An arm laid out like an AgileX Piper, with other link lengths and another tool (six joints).
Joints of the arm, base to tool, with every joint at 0 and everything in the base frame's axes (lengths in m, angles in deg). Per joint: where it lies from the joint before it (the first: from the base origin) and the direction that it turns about. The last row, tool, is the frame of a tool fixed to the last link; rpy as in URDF.
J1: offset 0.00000 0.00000 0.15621 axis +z
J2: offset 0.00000 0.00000 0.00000 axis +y
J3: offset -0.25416 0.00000 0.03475 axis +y
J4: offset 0.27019 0.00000 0.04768 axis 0.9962 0 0.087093
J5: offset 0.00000 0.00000 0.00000 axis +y
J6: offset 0.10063 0.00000 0.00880 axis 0.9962 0 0.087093
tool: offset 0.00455 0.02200 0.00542 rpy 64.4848 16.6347 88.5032
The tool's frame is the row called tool.
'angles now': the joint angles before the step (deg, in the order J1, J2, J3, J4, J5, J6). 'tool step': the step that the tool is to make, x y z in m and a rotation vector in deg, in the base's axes. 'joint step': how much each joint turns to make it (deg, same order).
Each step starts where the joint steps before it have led.
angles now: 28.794, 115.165, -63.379, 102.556, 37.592, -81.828
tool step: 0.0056, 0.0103, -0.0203, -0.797, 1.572, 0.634
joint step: 0.895, 4.763, -3.058, 0.206, -0.131, 0.045
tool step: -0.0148, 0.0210, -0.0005, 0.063, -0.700, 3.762
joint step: 3.440, 0.615, -0.869, 0.036, 0.065, -0.610
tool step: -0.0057, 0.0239, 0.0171, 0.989, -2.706, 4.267
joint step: 2.885, 0.002, -4.124, -3.303, 0.171, 2.280
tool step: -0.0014, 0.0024, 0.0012, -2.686, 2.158, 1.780
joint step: 0.204, -0.004, -1.637, -8.199, 0.062, 8.166
